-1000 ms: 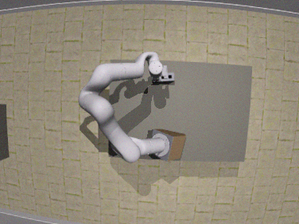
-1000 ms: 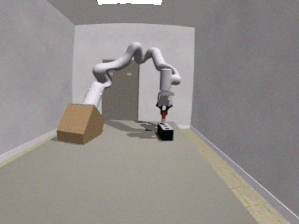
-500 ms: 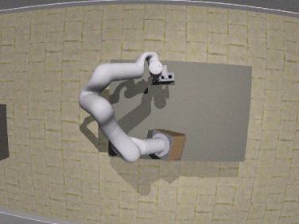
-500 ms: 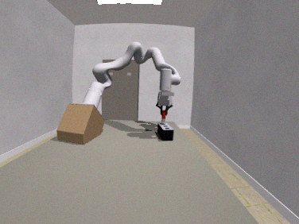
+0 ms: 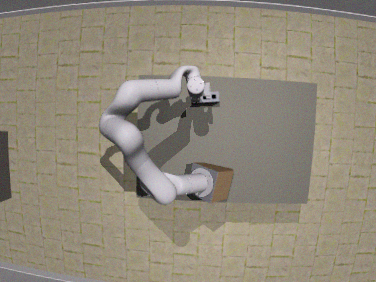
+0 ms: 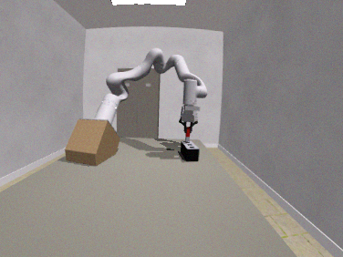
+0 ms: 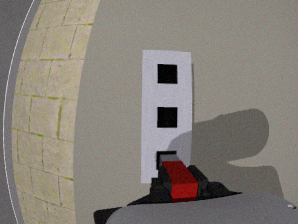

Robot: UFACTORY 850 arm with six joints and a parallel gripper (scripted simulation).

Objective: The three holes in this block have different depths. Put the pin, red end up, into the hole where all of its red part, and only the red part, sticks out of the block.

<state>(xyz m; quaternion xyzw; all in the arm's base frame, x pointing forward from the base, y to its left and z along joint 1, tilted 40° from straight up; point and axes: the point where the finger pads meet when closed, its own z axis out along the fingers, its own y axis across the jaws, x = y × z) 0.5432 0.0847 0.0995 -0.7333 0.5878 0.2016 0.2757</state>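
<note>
Right now my hand is 10 mm above the pin. Round my hand: block: 10 mm ahead, 60 mm to the right, 120 mm below.
</note>
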